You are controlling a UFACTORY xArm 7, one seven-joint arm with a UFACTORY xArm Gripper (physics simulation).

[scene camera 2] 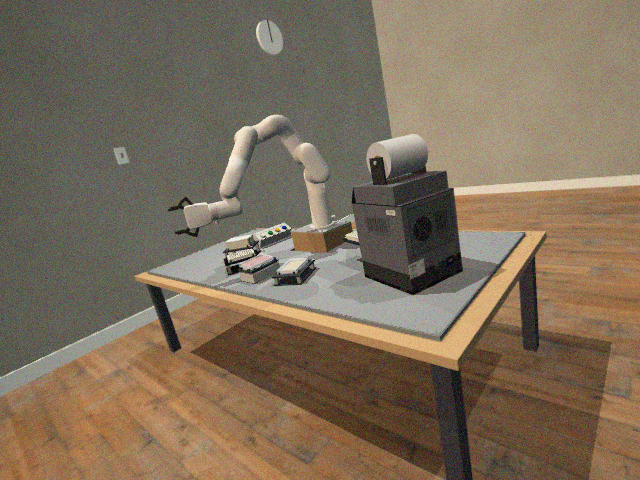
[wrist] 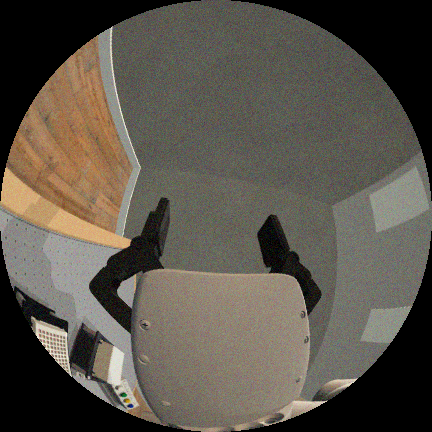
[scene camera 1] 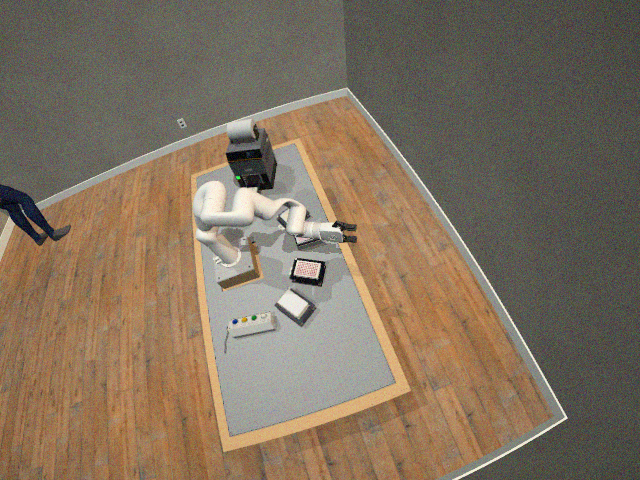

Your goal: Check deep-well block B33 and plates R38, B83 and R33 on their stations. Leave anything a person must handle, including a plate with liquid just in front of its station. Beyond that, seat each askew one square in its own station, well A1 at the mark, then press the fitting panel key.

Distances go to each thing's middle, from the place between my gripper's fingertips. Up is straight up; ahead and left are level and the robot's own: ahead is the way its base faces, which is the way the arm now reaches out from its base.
The white plate (wrist: 107,365) is 380 mm behind my hand, 110 mm to the right of it and 220 mm below it.
